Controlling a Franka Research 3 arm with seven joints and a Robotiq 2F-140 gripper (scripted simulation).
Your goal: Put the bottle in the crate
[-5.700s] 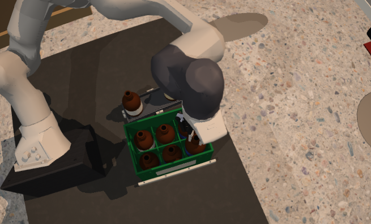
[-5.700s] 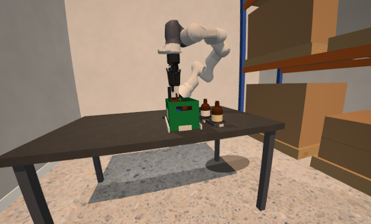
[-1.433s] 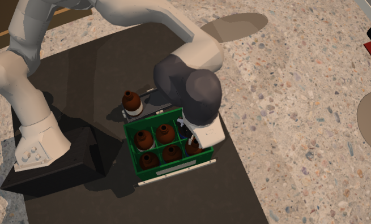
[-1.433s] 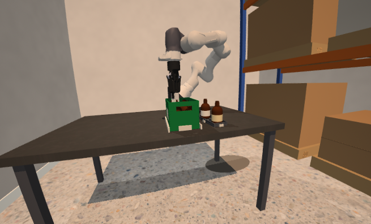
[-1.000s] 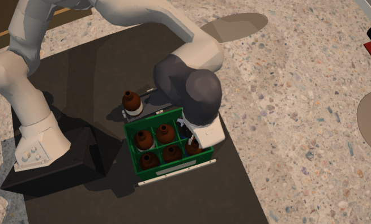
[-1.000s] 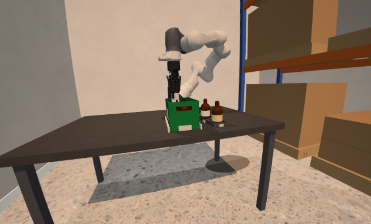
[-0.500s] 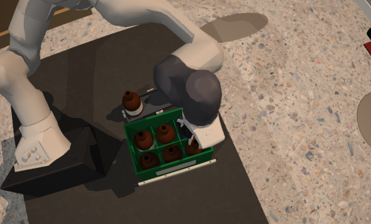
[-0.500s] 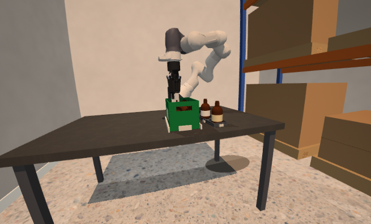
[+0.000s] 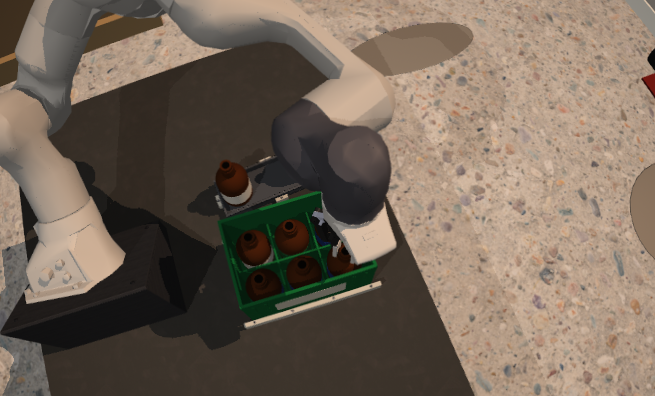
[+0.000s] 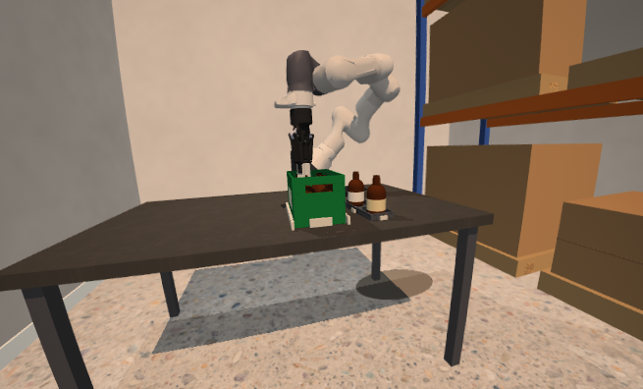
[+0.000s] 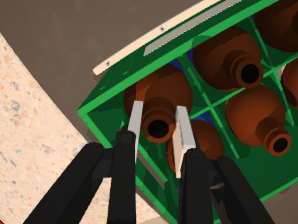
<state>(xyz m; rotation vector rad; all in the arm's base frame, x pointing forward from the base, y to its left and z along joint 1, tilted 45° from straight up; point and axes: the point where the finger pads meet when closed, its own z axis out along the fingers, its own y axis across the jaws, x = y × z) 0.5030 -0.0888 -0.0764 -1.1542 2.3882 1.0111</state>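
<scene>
Now: hand 9 cm past the green crate, 4 cm to the right of it and 10 cm above it. Also, from my hand: dark tray: 9 cm behind, 27 cm to the left, 17 cm below.
</scene>
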